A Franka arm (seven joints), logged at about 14 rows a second.
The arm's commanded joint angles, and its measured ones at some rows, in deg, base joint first. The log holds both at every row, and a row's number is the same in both.
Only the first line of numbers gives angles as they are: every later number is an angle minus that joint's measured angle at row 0.
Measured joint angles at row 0:
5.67, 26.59, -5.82, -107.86, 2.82, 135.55, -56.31
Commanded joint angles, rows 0 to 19:
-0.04, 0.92, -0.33, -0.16, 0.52, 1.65, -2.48
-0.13, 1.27, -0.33, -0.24, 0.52, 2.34, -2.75
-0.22, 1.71, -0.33, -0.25, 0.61, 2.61, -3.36
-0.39, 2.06, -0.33, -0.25, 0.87, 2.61, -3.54
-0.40, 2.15, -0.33, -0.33, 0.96, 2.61, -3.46
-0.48, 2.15, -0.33, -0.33, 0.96, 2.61, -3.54
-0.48, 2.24, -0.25, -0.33, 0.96, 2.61, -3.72
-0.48, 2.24, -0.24, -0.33, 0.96, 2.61, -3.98
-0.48, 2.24, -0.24, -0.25, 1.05, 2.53, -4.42
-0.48, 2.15, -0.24, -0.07, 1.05, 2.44, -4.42
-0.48, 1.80, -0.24, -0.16, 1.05, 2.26, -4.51
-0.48, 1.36, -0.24, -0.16, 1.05, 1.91, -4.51
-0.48, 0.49, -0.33, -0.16, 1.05, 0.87, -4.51
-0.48, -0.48, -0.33, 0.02, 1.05, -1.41, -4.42
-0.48, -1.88, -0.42, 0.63, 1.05, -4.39, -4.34
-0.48, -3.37, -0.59, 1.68, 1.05, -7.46, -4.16
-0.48, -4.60, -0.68, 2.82, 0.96, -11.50, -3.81
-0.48, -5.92, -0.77, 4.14, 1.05, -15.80, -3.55
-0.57, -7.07, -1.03, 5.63, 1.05, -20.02, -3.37
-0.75, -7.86, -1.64, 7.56, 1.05, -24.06, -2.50
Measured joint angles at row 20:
-0.34, -5.38, -0.92, 5.04, 0.14, -17.38, -2.67
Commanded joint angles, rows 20 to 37:
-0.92, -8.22, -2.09, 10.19, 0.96, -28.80, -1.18
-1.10, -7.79, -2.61, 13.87, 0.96, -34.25, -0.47
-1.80, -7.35, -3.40, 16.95, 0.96, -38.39, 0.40
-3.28, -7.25, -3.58, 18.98, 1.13, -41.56, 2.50
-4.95, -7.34, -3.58, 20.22, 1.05, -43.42, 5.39
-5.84, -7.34, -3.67, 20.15, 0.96, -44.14, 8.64
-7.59, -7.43, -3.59, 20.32, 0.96, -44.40, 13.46
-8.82, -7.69, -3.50, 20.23, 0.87, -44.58, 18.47
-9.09, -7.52, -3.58, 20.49, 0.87, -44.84, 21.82
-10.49, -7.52, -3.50, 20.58, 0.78, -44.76, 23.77
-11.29, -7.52, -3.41, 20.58, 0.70, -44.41, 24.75
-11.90, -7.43, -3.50, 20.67, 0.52, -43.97, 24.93
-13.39, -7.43, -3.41, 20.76, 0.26, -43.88, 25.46
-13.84, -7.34, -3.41, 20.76, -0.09, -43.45, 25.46
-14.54, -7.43, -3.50, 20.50, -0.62, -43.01, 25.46
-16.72, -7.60, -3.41, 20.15, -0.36, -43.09, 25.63
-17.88, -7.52, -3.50, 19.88, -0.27, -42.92, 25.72
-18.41, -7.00, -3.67, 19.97, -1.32, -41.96, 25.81
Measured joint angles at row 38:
-16.37, -8.01, -4.10, 18.87, -0.28, -42.66, 24.81
